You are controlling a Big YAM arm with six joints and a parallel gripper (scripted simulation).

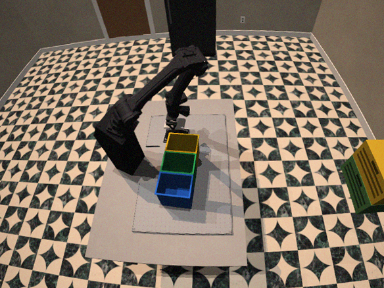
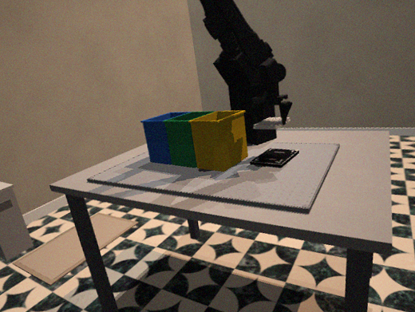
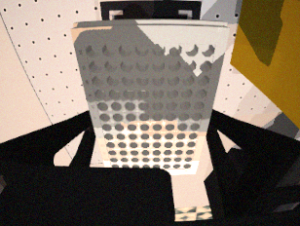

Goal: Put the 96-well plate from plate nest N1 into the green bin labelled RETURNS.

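The green bin is 30 cm to the right of my hand, 9 cm ahead of it and 5 cm below it. From my hand the other things lie so: white 96-well plate right at my hand; black plate nest 13 cm below; yellow bin 17 cm to the right, 9 cm ahead, 5 cm below.
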